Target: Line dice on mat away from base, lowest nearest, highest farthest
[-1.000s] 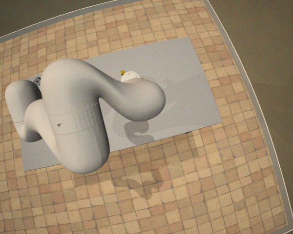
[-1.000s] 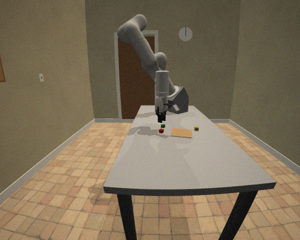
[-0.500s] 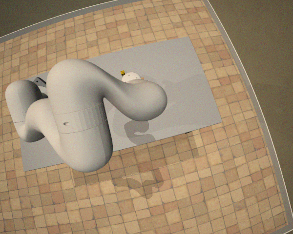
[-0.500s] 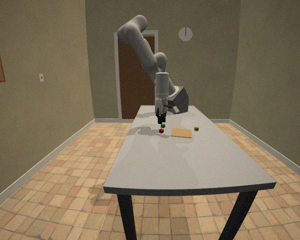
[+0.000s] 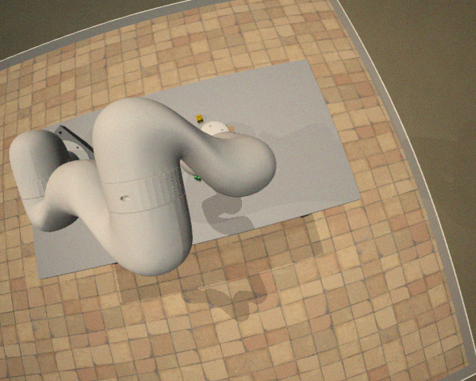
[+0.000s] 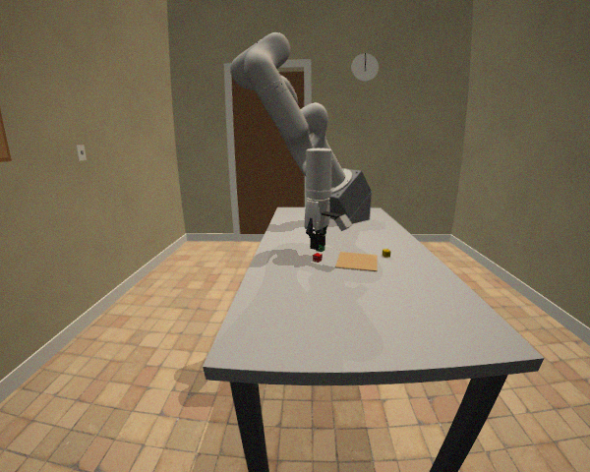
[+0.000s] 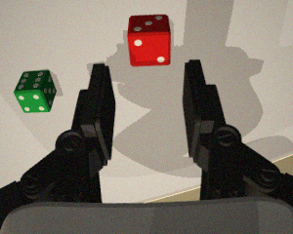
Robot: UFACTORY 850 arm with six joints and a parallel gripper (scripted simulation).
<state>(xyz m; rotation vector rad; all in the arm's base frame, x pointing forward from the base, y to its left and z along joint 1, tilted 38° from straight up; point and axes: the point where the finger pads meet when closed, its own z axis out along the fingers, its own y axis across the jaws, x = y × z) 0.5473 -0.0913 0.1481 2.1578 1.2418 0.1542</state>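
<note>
The red die lies 6 cm below my hand. Also, from my hand: green die 10 cm behind, 6 cm below, 2 cm to the left; yellow die 26 cm to the left, 6 cm below, 2 cm behind; mat 14 cm to the left, 7 cm below, 2 cm ahead.
</note>
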